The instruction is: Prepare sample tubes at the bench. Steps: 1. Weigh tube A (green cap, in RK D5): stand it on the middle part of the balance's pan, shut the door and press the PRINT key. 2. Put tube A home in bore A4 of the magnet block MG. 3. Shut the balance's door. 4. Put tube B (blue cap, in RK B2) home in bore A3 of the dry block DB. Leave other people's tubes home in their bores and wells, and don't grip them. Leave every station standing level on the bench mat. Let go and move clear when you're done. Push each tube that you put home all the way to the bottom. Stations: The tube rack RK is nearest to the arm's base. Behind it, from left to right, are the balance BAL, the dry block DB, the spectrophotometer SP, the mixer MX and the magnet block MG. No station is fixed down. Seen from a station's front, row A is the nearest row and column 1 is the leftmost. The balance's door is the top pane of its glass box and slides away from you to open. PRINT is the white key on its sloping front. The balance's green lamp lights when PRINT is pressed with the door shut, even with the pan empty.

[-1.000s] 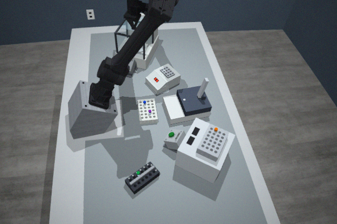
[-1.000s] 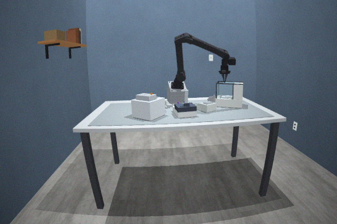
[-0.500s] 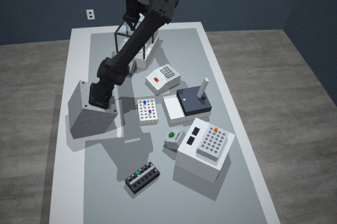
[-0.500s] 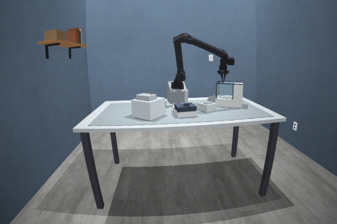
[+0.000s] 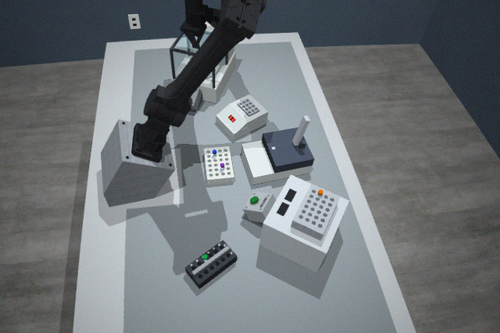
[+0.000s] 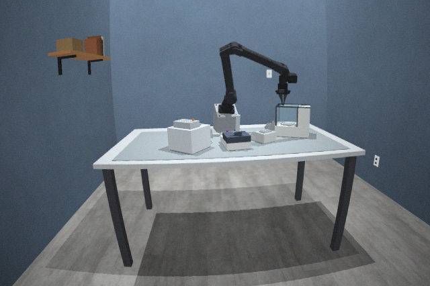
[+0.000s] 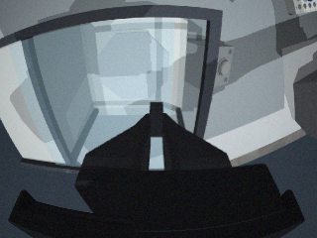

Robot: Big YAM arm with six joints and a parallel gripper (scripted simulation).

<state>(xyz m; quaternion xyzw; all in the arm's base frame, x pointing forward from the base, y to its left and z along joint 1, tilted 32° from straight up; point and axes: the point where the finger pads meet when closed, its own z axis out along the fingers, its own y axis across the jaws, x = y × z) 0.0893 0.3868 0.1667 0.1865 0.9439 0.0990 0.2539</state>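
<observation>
My hand is 350 mm to the left of the tube B, 190 mm above it and 60 mm short of it. The rest, counted from my hand: white tube rack: 370 mm to the right, 210 mm below, 70 mm ahead; then balance door: 30 mm to the left, 10 mm below, 10 mm ahead; then dry block DB: 190 mm below, 170 mm to the right, 160 mm ahead.
</observation>
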